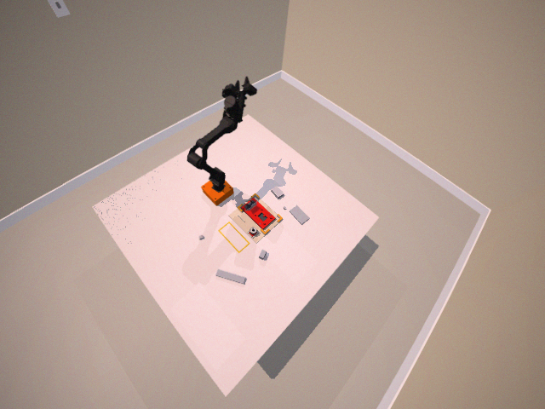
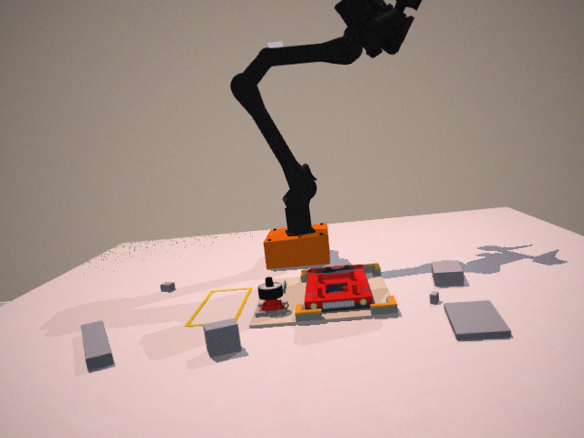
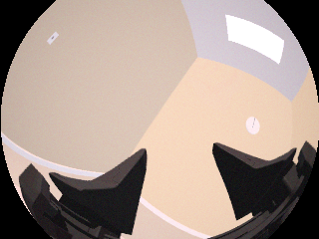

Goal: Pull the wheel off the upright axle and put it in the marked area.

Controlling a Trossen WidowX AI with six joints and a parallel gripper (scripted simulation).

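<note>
Now: the wheel 410 mm ahead of my gripper tip, 460 mm to the right of it and 540 mm below it.
</note>
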